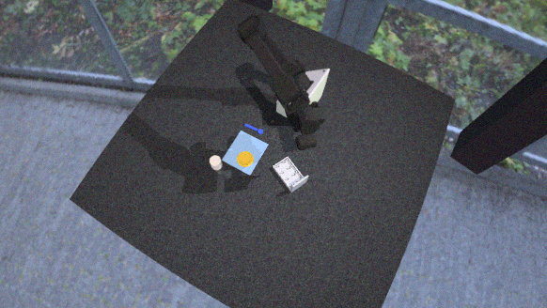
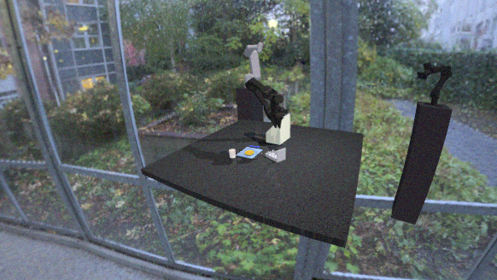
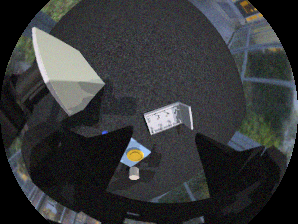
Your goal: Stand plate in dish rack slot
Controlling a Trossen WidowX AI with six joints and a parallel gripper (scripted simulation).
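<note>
My gripper tip is now 17 cm above the yellow plate, 16 cm to the left of it and 12 cm short of it. From my gripper tip the other things lie so: white cylinder 24 cm to the right, 20 cm ahead, 16 cm below; light blue mat 18 cm to the right, 18 cm below, 9 cm ahead; dish rack 16 cm below, 7 cm ahead, 2 cm to the left.
</note>
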